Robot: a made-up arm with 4 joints.
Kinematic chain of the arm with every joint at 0, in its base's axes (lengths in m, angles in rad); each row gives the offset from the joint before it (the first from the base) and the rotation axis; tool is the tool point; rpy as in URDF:
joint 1: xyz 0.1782 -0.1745 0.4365 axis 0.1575 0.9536 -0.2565
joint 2: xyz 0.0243 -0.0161 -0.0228 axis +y
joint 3: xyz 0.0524 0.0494 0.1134 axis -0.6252 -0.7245 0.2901
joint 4: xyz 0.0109 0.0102 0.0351 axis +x
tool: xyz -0.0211 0.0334 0.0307 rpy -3.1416 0 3.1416
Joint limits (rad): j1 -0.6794..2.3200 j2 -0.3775..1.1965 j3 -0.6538..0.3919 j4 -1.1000..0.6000
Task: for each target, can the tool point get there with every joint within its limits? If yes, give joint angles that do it. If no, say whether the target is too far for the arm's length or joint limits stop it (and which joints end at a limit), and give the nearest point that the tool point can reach.
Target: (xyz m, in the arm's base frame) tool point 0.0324 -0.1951 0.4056
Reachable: no: joint limits stop it (at a limit: joint 1, joint 2, joint 3, joint 4) | nearest point 0.0211 -0.1283 0.2709 | short by 0.151 m
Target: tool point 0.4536 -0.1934 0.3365
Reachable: no: too far | nearest point 0.3949 -0.1700 0.3538 | short by 0.065 m
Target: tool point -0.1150 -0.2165 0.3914
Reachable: no: too far | nearest point 0.0211 -0.1283 0.2709 | short by 0.202 m
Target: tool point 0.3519 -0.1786 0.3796
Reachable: yes | joints 1.6136 -0.1908 -0.4062 -0.4805
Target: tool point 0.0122 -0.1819 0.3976
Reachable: no: joint limits stop it (at a limit: joint 1, joint 2, joint 3, joint 4) | nearest point 0.0211 -0.1283 0.2709 | short by 0.138 m
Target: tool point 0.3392 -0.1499 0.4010
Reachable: yes | joints 1.3695 -0.0565 -0.2245 -0.9434
